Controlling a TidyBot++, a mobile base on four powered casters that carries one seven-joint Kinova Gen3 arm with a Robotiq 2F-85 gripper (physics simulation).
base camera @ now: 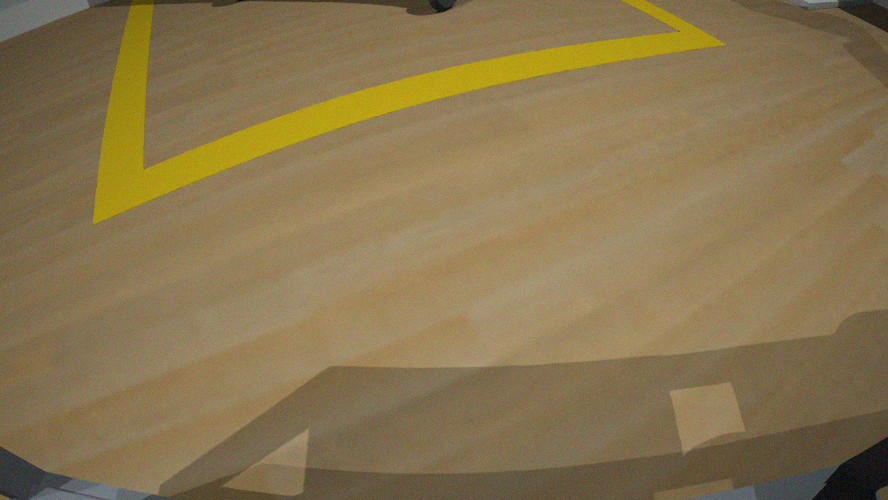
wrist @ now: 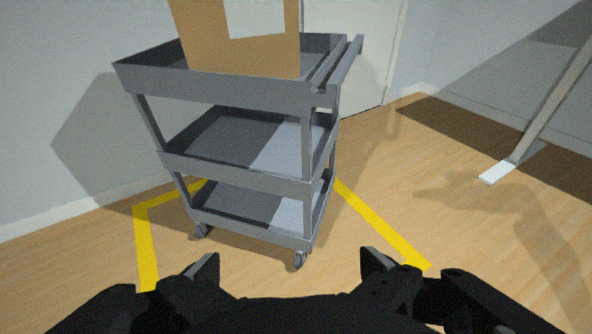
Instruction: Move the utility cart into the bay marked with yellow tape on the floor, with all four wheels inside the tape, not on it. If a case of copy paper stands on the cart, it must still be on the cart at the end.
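Frame: origin at the arm's base, x ahead, y left, z up, level; millimetres.
Where they show: gripper, between the fingertips: (wrist: 290, 265).
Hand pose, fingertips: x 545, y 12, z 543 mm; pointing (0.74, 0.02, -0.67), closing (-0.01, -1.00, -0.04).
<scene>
Things, the pixels of their centre, and the offset from my fingertips. "pt": a spot on its surface instead.
- copy paper, middle of its body: (wrist: 236, 25) dx +763, dy +125, dz -7 mm
- dark wheel, a spot on its surface: (base camera: 442, 3) pt dx +476, dy -17, dz -917 mm
The grey three-shelf utility cart (wrist: 225, 90) stands upright in the wrist view, turned at an angle, with its handle at the upper right. A brown case of copy paper (wrist: 250, 57) stands on its top shelf; its upper part is cut off. Yellow tape (base camera: 434, 83) (wrist: 381, 225) runs around the cart on the floor. The two near wheels are inside the tape; the far wheels are hidden. One dark wheel (base camera: 442, 3) shows at the top of the base view, beyond the near tape line. My gripper (wrist: 290, 265) is open and empty, apart from the cart and on its near side.
A grey wall (wrist: 60, 45) stands behind and left of the cart. A pale door (wrist: 370, 75) is behind its handle side. At the right, a slanted leg (wrist: 550, 95) ends in a white foot (wrist: 496, 172) on the floor. Shadows cross the floor.
</scene>
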